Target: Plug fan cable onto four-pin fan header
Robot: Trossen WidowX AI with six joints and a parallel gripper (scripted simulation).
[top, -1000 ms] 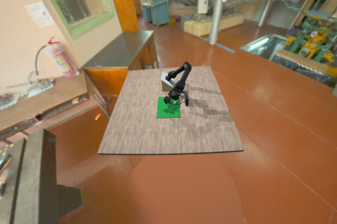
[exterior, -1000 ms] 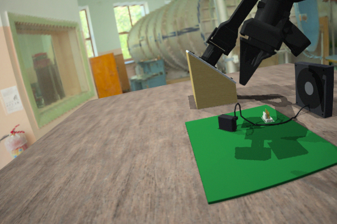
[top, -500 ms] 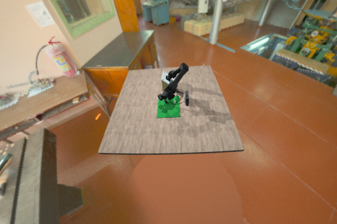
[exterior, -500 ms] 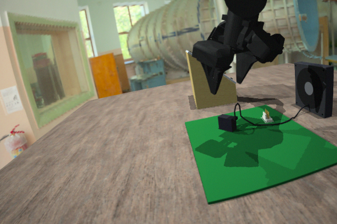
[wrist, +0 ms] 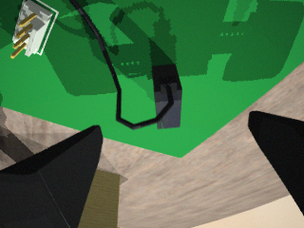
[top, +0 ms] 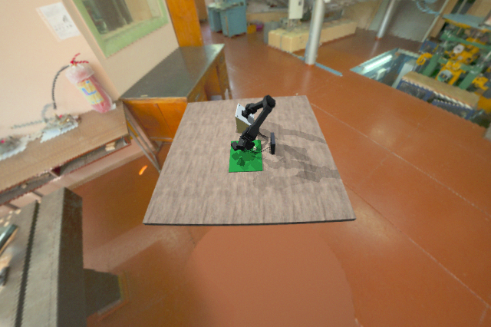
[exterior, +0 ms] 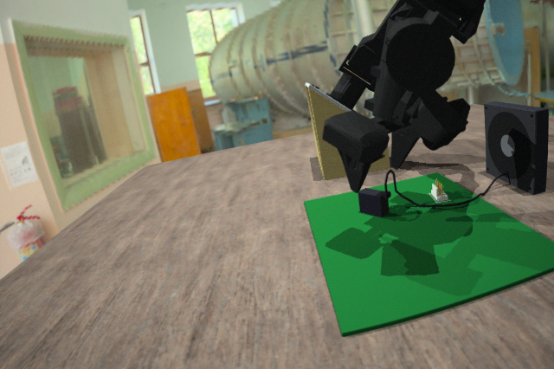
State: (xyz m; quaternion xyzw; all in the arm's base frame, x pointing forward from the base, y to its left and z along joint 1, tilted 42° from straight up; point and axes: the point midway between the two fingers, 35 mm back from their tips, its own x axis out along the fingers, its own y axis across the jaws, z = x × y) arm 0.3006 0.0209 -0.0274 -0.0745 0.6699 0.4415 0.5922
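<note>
Right now the fan plug is 1 cm behind my gripper tip, 1 cm to the right of it and 4 cm below it. From my gripper tip the other things lie so: green board: 5 cm ahead, 3 cm to the left, 7 cm below; black fan: 2 cm behind, 23 cm to the left; fan header: 1 cm behind, 10 cm to the left, 6 cm below.
</note>
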